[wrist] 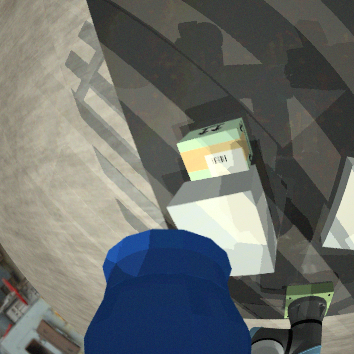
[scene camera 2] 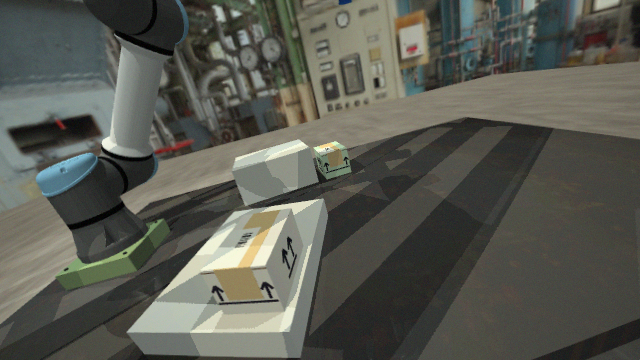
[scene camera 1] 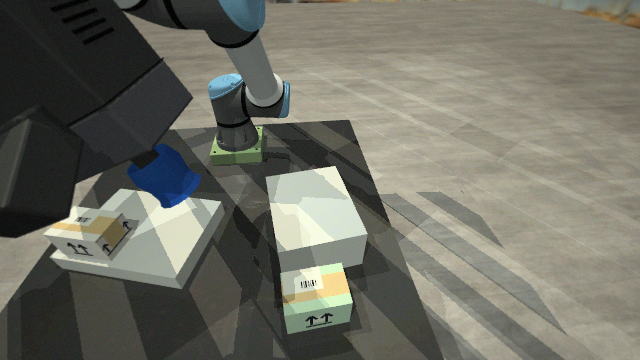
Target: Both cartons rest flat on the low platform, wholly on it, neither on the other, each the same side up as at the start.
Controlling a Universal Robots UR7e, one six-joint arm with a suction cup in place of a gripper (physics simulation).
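Where they show: end effector, tool point: (wrist: 165, 279) (scene camera 2: 345, 2) (scene camera 1: 181, 189); arm's base, origin of the base link: (wrist: 306, 306) (scene camera 2: 116, 243) (scene camera 1: 238, 139).
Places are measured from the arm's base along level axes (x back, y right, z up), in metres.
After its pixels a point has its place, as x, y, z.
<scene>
The white carton (scene camera 1: 82, 240) @[-0.488, 0.262, 0.076] (scene camera 2: 282, 260) @[-0.474, 0.317, 0.050] rests flat, arrows up, on the low platform (scene camera 1: 172, 250) @[-0.480, 0.101, 0.004] (scene camera 2: 220, 345) @[-0.373, 0.356, -0.021] (wrist: 342, 220) @[-0.406, 0.061, 0.003], near one edge. The green carton (scene camera 1: 317, 305) @[-0.665, -0.231, 0.042] (scene camera 2: 334, 160) @[-0.629, -0.163, 0.012] (wrist: 217, 147) @[-0.644, -0.214, 0.043] stands upright, arrows up, on the dark table, close to the end of a taller white block. My gripper, a blue suction cup (scene camera 1: 184, 191) (wrist: 167, 245), is open, tilted and holds nothing. It hangs in the air, apart from both cartons, and looks close to the camera in the first scene view. It does not show in the second scene view. The white carton does not show in the wrist view.
The taller white block (scene camera 1: 320, 210) @[-0.452, -0.259, 0.075] (scene camera 2: 275, 175) @[-0.433, -0.140, 0.023] (wrist: 225, 225) @[-0.476, -0.225, 0.076] stands between the green carton and the arm's green base plate (scene camera 1: 237, 157) @[-0.087, -0.004, -0.017] (scene camera 2: 117, 265) @[-0.055, 0.089, -0.016] (wrist: 310, 289) @[-0.086, 0.003, -0.019]. The low platform lies to one side of it, across a strip of dark table (scene camera 1: 220, 300) @[-0.592, -0.019, -0.044].
</scene>
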